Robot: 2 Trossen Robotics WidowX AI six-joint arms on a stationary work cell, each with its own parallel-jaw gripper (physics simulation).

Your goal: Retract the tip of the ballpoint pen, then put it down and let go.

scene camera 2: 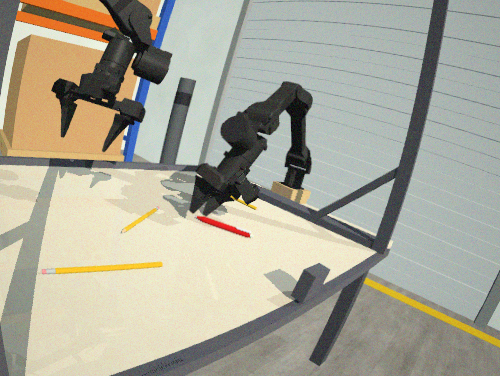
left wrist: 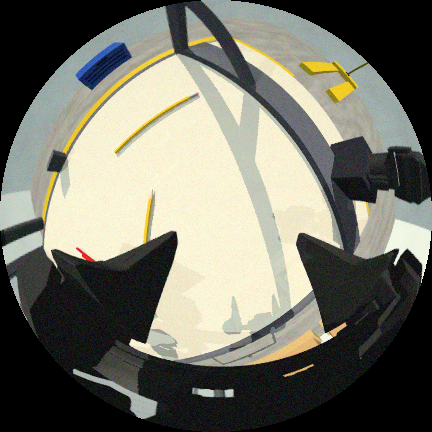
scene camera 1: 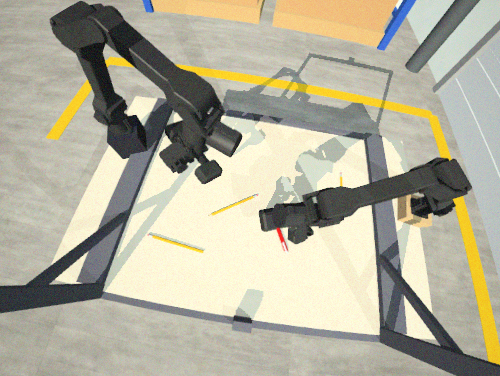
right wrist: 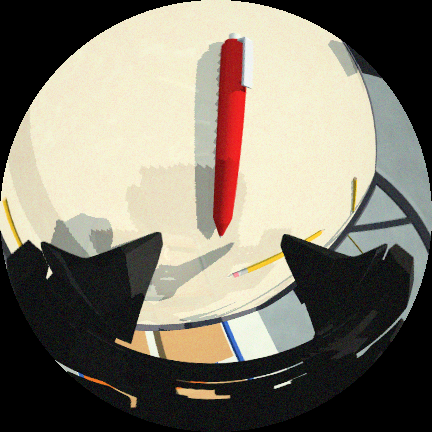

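Pixels of known places: left gripper, between the fingertips: (scene camera 2: 82, 144) (left wrist: 240, 238) (scene camera 1: 191, 167); right gripper, between the fingertips: (scene camera 2: 198, 213) (right wrist: 224, 240); left arm's base, origin of its link: (left wrist: 371, 169) (scene camera 1: 122, 127); right arm's base, origin of its link: (scene camera 2: 292, 186) (scene camera 1: 419, 208).
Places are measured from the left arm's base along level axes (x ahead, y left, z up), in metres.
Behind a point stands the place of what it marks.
The red ballpoint pen (scene camera 1: 282, 240) @(x 0.435, y -0.488, z -0.095 m) (scene camera 2: 223, 226) @(x 0.430, y -0.467, z -0.098 m) (left wrist: 85, 254) @(x 0.430, y -0.484, z -0.100 m) (right wrist: 230, 125) @(x 0.438, y -0.474, z -0.094 m) lies flat on the pale table. In the right wrist view its white button and clip are at the top, and its red cone points down between the fingertips. I see no metal point beyond the cone. My right gripper (scene camera 1: 283, 228) (scene camera 2: 199, 213) @(x 0.433, y -0.402, z -0.092 m) (right wrist: 224, 240) @(x 0.433, y -0.402, z -0.092 m) is open and empty, low above the table near the cone end. My left gripper (scene camera 1: 191, 166) @(x 0.211, y -0.230, z 0.028 m) (scene camera 2: 83, 143) @(x 0.211, y -0.230, z 0.028 m) (left wrist: 240, 238) @(x 0.211, y -0.230, z 0.028 m) is open and empty, high above the table and well away from the pen.
One yellow pencil (scene camera 1: 233, 205) @(x 0.312, y -0.332, z -0.100 m) (scene camera 2: 140, 220) @(x 0.300, y -0.336, z -0.101 m) (left wrist: 148, 220) @(x 0.271, y -0.334, z -0.101 m) lies near mid-table. Another pencil (scene camera 1: 176, 242) @(x 0.109, y -0.407, z -0.100 m) (scene camera 2: 102, 268) @(x 0.097, y -0.407, z -0.101 m) (left wrist: 155, 117) @(x 0.101, y -0.403, z -0.101 m) lies farther left in scene camera 1. A third pencil (scene camera 1: 341, 179) @(x 0.734, y -0.335, z -0.100 m) (scene camera 2: 244, 202) @(x 0.685, y -0.436, z -0.101 m) lies by the right arm. A dark block (scene camera 1: 243, 321) @(x 0.255, y -0.666, z -0.056 m) (scene camera 2: 310, 282) @(x 0.223, y -0.672, z -0.063 m) stands at the front edge.
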